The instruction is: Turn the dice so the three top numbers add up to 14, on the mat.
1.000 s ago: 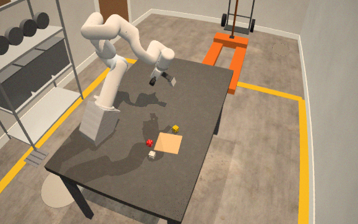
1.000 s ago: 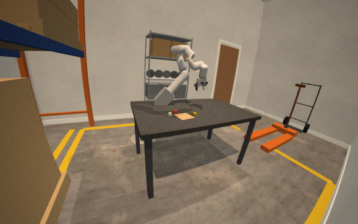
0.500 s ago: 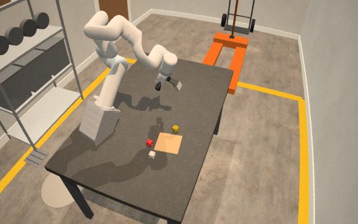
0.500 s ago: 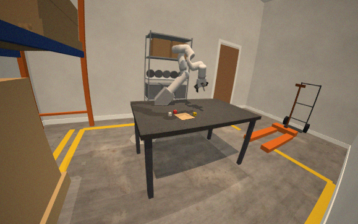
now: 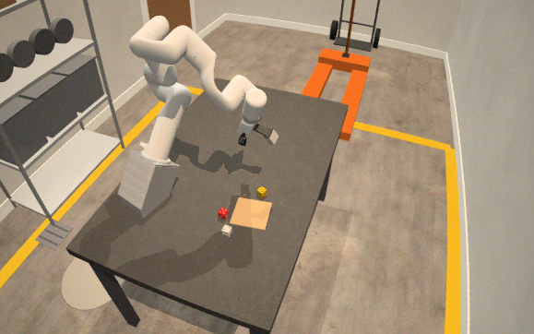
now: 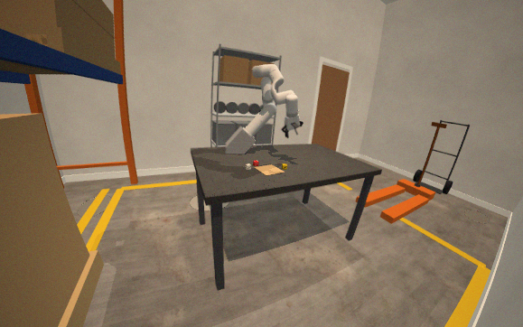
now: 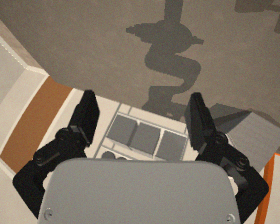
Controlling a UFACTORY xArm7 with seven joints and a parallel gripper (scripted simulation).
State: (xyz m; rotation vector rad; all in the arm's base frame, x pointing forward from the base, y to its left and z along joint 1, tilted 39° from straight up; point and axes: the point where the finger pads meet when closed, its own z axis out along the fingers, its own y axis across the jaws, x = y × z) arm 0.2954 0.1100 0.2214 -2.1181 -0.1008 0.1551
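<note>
Right now my hand is 7 cm short of the white die, 34 cm to the left of it and 20 cm above it. From my hand the other things lie so: mat 11 cm ahead, 21 cm to the right, 21 cm below; then red die 2 cm ahead, 27 cm to the right, 20 cm below; then yellow die 11 cm ahead, 10 cm to the right, 20 cm below.
</note>
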